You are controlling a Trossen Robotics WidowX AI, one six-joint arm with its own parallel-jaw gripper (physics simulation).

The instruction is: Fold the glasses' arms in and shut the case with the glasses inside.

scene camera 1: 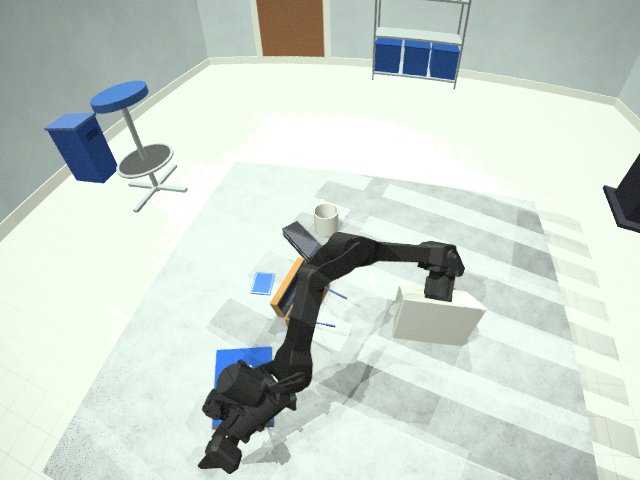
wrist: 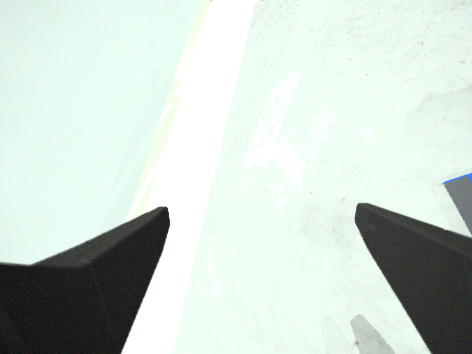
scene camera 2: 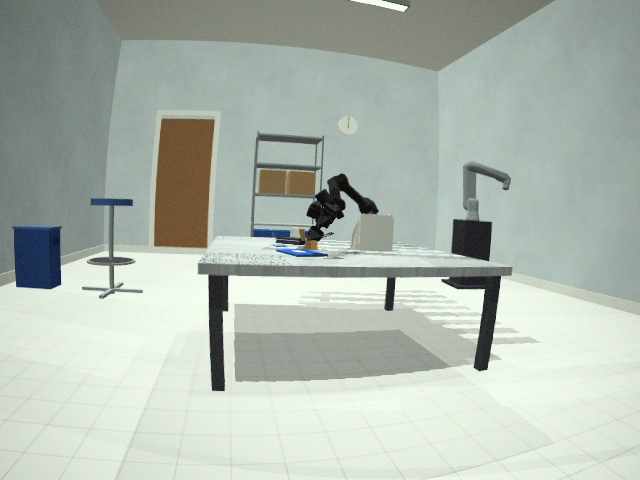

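Where they show: gripper, between the fingertips: (wrist: 261,213) (scene camera 2: 312,232); arm's base, origin of its link: (scene camera 1: 438,297) (scene camera 2: 372,222).
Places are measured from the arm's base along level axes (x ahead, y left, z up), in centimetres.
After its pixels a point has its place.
Observation:
The orange glasses case (scene camera 1: 279,304) @[y 10.3, x 38.3, z -8.2 cm] (scene camera 2: 311,244) @[y 12.8, x 33.0, z -12.2 cm] is open near the middle of the table, its lid raised and its dark lining showing. The black arm hides part of it in the scene camera 1 view. Two thin blue arms of the glasses (scene camera 1: 325,324) @[y 12.2, x 24.5, z -6.9 cm] stick out from the case side, apart from each other and unfolded. The rest of the glasses is hidden behind the robot arm. My gripper (scene camera 1: 210,439) @[y 50.4, x 35.0, z -4.1 cm] (wrist: 261,213) @[y 50.4, x 35.0, z -4.1 cm] is open and empty. It points down over the table's near left part, beside the blue notebook and away from the case.
A blue notebook (scene camera 1: 242,355) @[y 25.4, x 42.7, z -13.9 cm] (scene camera 2: 301,252) @[y 37.5, x 38.6, z -13.7 cm] lies partly under the arm. A small blue card (scene camera 1: 262,283) @[y 2.5, x 48.7, z -14.2 cm] lies left of the case. A dark flat case (scene camera 1: 299,239) @[y -15.4, x 44.3, z -11.2 cm] and a pale mug (scene camera 1: 326,221) @[y -22.1, x 37.6, z -7.2 cm] are beyond it. A beige block (scene camera 1: 434,320) @[y 4.7, x -0.5, z -3.0 cm] (scene camera 2: 376,232) @[y 4.6, x -1.3, z -5.1 cm] stands at the arm's base.

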